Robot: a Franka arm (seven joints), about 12 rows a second.
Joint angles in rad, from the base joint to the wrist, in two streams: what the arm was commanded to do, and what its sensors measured. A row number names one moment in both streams.
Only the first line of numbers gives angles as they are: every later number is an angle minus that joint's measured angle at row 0.
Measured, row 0: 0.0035, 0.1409, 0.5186, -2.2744, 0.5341, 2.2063, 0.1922
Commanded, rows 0 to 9: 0.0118, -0.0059, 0.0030, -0.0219, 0.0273, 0.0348, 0.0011; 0.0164, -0.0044, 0.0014, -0.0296, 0.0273, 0.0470, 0.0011; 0.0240, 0.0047, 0.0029, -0.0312, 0.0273, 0.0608, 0.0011; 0.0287, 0.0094, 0.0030, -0.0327, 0.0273, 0.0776, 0.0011; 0.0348, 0.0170, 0.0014, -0.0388, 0.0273, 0.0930, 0.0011; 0.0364, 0.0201, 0.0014, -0.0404, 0.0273, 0.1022, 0.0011; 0.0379, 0.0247, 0.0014, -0.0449, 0.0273, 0.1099, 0.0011; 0.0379, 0.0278, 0.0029, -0.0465, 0.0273, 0.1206, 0.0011; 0.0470, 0.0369, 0.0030, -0.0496, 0.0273, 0.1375, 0.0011; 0.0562, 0.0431, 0.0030, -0.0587, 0.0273, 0.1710, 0.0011
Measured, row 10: 0.0206, 0.0266, -0.0002, -0.0335, 0.0000, 0.0958, 0.0006
